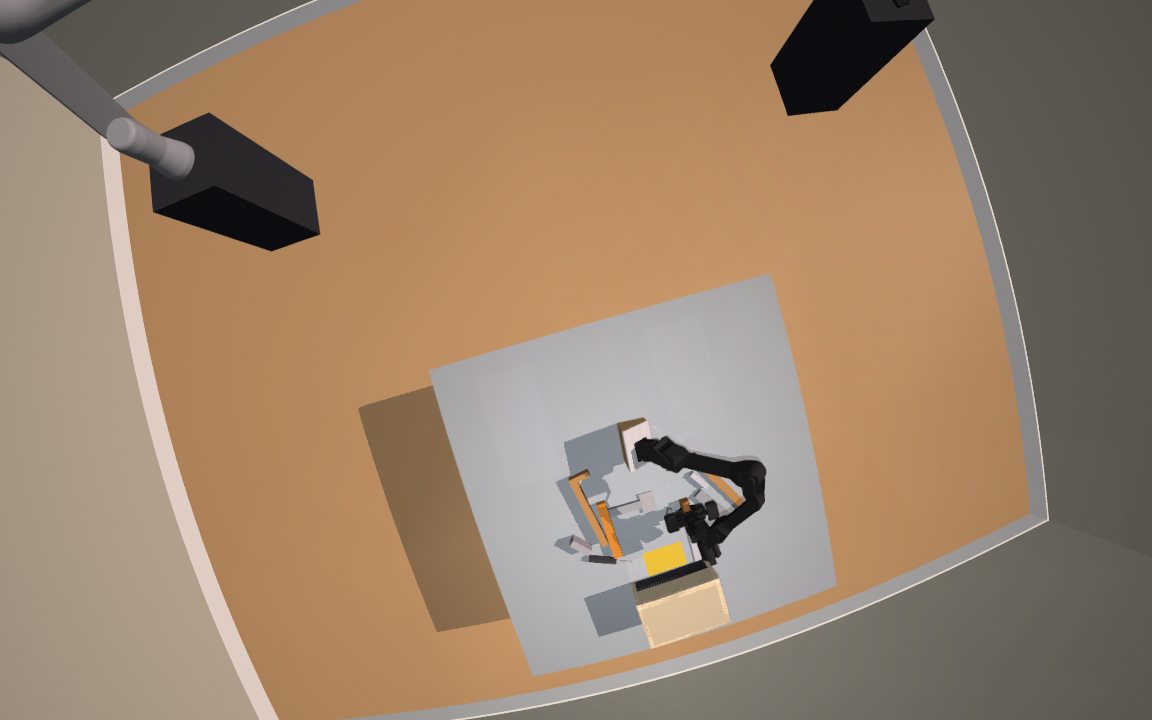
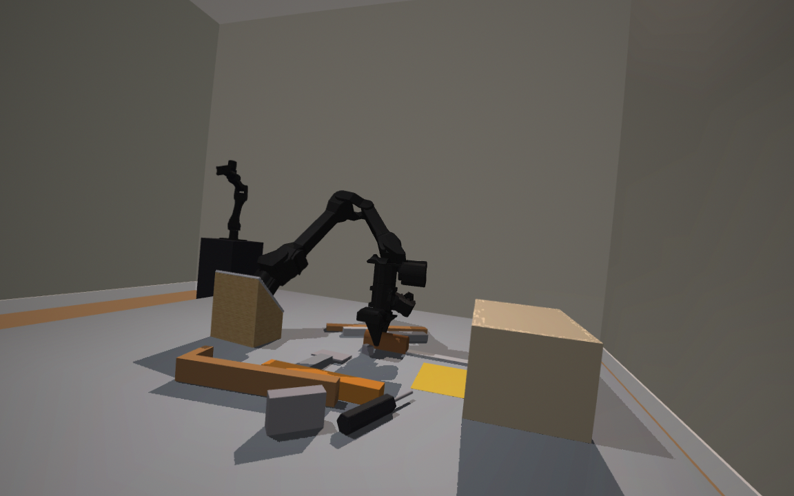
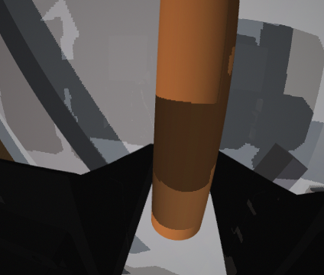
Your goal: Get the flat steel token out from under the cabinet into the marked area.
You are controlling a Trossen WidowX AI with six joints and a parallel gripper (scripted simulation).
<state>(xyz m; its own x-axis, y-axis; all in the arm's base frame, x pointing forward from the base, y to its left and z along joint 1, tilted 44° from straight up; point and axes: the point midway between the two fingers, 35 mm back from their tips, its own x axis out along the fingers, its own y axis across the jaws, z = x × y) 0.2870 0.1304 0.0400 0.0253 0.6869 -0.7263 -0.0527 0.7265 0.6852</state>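
The grey cube is 60 mm to the right of my gripper tip. The rest, counted from my gripper tip: grey bar: 100 mm to the left, 20 mm ahead; then orange stick: 140 mm to the left, 60 mm behind; then grey t-shaped piece: 170 mm to the right, 60 mm behind.
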